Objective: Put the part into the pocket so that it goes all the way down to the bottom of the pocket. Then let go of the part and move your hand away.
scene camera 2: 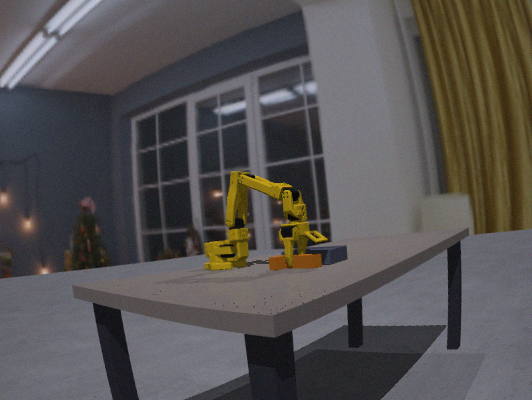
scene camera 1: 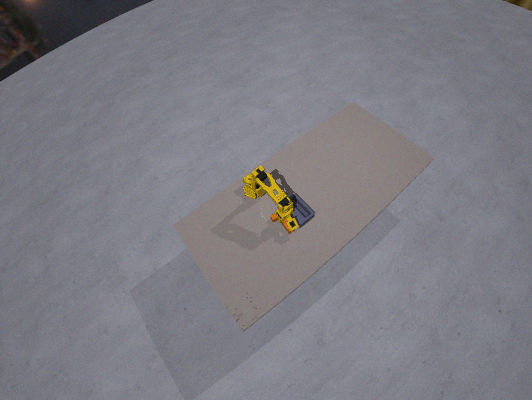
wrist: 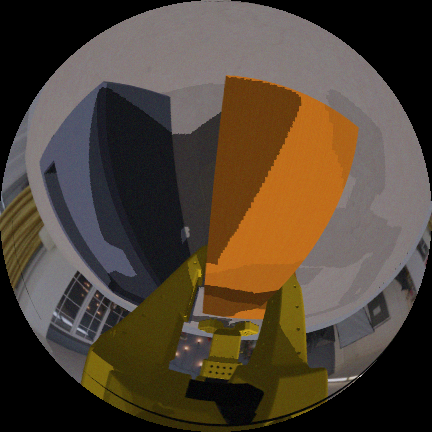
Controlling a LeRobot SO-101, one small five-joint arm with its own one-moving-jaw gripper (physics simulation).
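Pixels of known places: hand, its tool point: (scene camera 2: 299, 262) (wrist: 212, 254); arm's base, origin of its link: (scene camera 2: 231, 267) (scene camera 1: 256, 192) (wrist: 229, 322).
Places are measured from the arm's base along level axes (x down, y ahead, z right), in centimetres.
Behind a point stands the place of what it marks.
The part is a long orange block (scene camera 1: 274, 217) @(x -3.0, y 17.4, z 2.6 cm) (scene camera 2: 309, 261) @(x -1.6, y 25.8, z 1.8 cm) (wrist: 280, 200). The pocket is in a blue-grey block with raised walls (scene camera 1: 309, 219) @(x -2.0, y 28.2, z -9.1 cm) (scene camera 2: 336, 254) @(x -2.0, y 28.0, z -6.9 cm) (wrist: 70, 155) on the table. My gripper (scene camera 2: 296, 258) @(x -1.1, y 20.6, z -1.8 cm) (wrist: 250, 262) @(x -1.1, y 20.6, z -1.8 cm) is shut on the orange block, with one jaw on each long side near its near end in the wrist view. The block is outside the pocket, beside its long wall, with a narrow dark gap between them in the wrist view. It is low over the table; whether it touches the table is unclear. The arm hides part of the pocket in scene camera 1.
The tan table top (scene camera 1: 360, 150) @(x 0.0, y 16.2, z -59.1 cm) (scene camera 2: 200, 295) @(x 0.0, y 25.4, z 35.3 cm) bears the arm's yellow base (scene camera 1: 251, 187) @(x -5.5, y -0.9, z 1.7 cm) (scene camera 2: 226, 255) @(x -3.5, y -0.3, z 1.2 cm) on the far side from the gripper. The pocket block's near wall stands close to the left jaw in the wrist view. Shadows of the arm fall across the table.
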